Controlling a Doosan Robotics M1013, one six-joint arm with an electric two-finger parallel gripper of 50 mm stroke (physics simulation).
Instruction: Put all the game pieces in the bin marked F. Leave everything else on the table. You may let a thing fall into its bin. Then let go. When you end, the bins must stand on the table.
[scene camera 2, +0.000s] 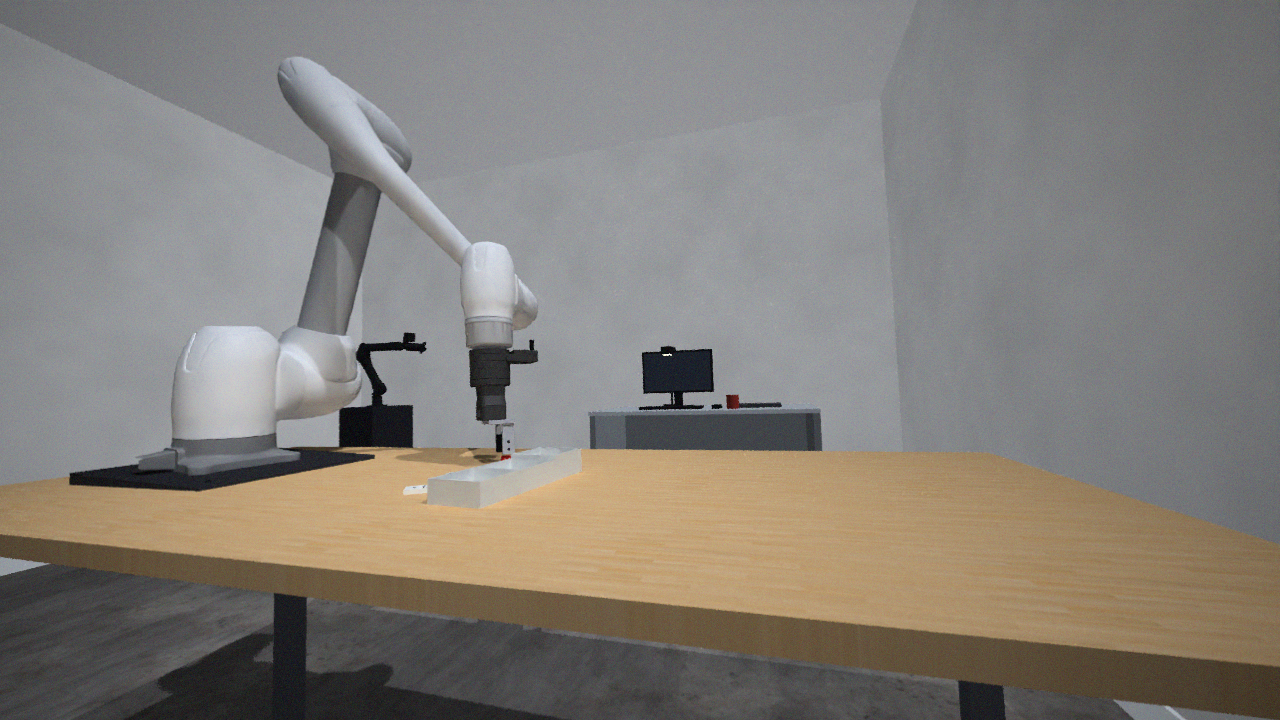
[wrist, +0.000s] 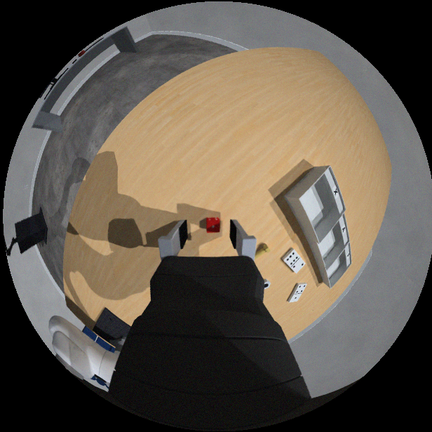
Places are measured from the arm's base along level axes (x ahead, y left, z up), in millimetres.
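Where they show: gripper, fingertip midpoint: (scene camera 2: 505, 452); arm's base, origin of the base link: (scene camera 2: 225, 463).
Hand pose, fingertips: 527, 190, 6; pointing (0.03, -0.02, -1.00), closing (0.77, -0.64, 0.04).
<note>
Each offset is from my fingertips to the top centre of the thing, as dx, dy, dz. "spot": to the spot under its first point.
My gripper (scene camera 2: 503, 446) (wrist: 208, 228) is open and points down at the table, with its fingers on either side of a red die @(+5, -3, -5) (scene camera 2: 505, 457) (wrist: 213, 225); nothing is held. Two white dominoes with black dots, one (wrist: 293, 260) nearer the bins and one (wrist: 298, 292) below it in the wrist view, lie on the table. A row of three joined pale bins @(spot: +152, -290, -4) (scene camera 2: 455, 492) (wrist: 301, 187) stands on the table. In the wrist view, the nearest is marked X and the middle one A; the far one's small letter is hard to read.
A brass-coloured thing (wrist: 263, 249) lies beside the right finger in the wrist view. A small white and dark thing (wrist: 267, 284) is partly hidden by the gripper body. The arm's dark base plate (scene camera 2: 134, 481) is on the table's left. A desk with a monitor (scene camera 2: 677, 370) stands behind.
</note>
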